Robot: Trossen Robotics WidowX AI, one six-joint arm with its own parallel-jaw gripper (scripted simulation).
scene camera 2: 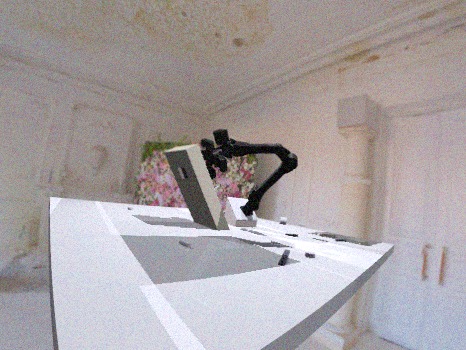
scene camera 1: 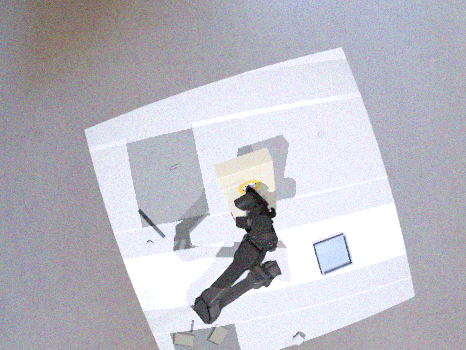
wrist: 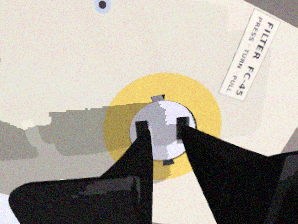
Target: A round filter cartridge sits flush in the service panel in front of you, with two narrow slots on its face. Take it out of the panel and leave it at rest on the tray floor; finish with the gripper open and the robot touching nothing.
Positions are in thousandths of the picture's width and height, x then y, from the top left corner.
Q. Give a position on a round filter cartridge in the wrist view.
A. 552,529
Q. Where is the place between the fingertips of my gripper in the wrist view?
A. At 555,600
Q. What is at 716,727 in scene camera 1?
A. A square tray.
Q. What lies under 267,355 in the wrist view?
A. A cream service panel.
